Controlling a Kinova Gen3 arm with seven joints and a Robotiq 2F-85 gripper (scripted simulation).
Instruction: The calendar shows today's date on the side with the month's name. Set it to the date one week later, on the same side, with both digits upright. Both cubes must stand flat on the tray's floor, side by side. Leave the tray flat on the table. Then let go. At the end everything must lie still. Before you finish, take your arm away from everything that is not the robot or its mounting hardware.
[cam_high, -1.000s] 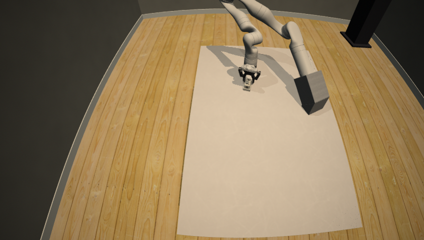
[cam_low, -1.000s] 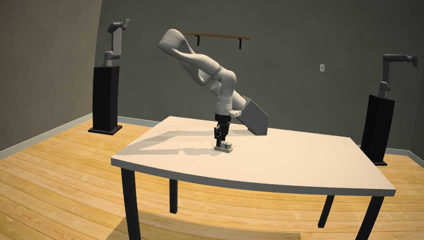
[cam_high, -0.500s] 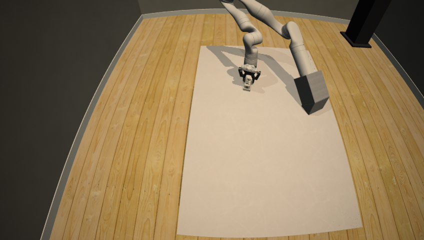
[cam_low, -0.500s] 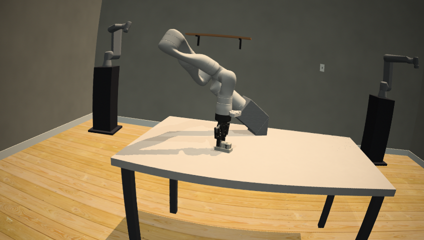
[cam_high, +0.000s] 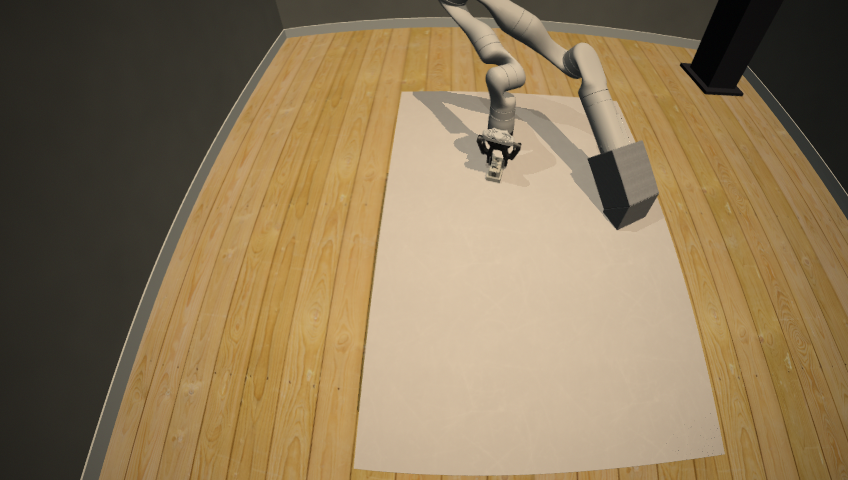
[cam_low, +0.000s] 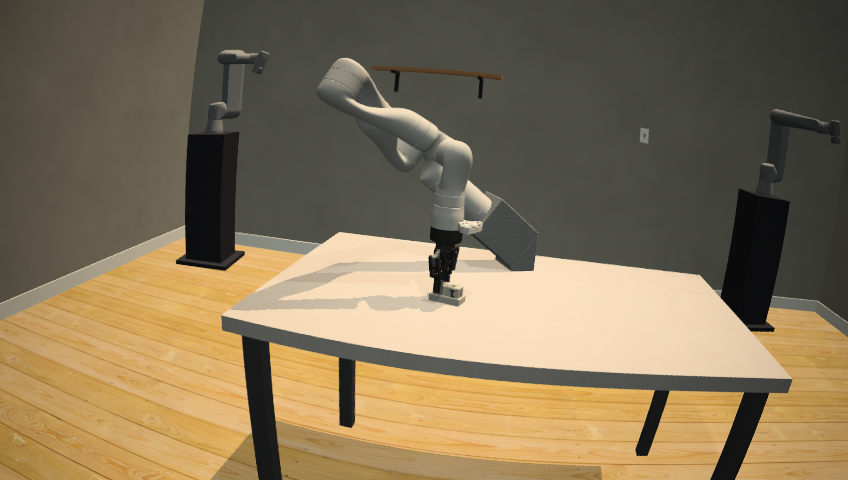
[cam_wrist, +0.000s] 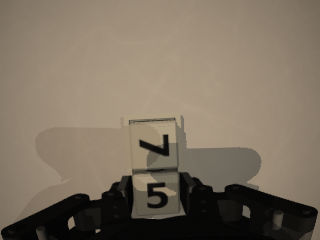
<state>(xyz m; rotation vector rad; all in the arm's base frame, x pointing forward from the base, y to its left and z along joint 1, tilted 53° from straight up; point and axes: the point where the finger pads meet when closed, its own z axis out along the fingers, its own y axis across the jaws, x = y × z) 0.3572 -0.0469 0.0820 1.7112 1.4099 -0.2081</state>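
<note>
Now: hand 1 cm short of the white calendar tray, 2 cm to the right of it and 3 cm above it. Round my hand: white digit cube 1 cm ahead, 3 cm to the left, 1 cm below.
</note>
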